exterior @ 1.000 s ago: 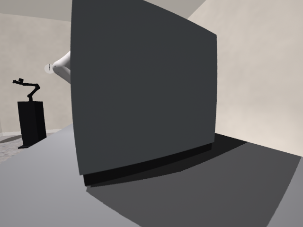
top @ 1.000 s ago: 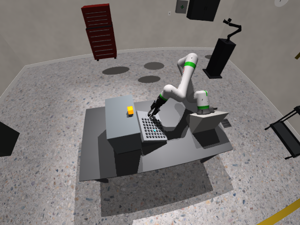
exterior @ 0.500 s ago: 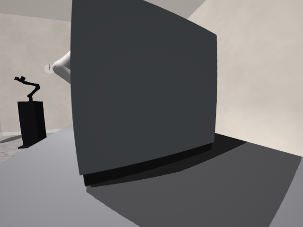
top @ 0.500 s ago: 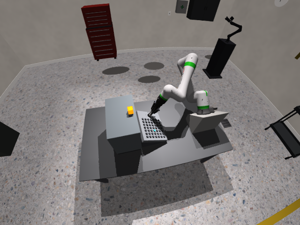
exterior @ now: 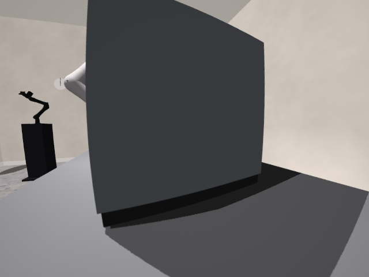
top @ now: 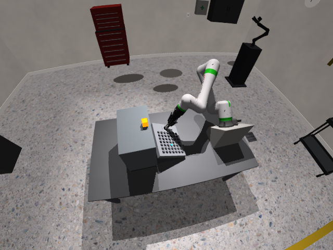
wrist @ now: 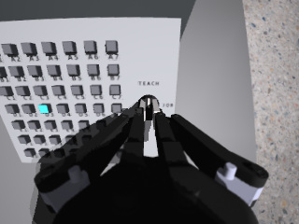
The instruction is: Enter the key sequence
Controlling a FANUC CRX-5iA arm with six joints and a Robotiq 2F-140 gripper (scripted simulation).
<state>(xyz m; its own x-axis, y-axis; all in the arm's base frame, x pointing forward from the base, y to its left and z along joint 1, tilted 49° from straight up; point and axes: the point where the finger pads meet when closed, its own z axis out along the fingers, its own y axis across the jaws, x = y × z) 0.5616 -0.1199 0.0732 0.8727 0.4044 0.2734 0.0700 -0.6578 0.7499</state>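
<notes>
The black selector knob is 2 cm ahead of my hand and 2 cm below it. The rest, counted from my hand: key (19 cm to the left, 3 cm below); white keypad panel (3 cm ahead, 11 cm to the left, 7 cm below).
</notes>
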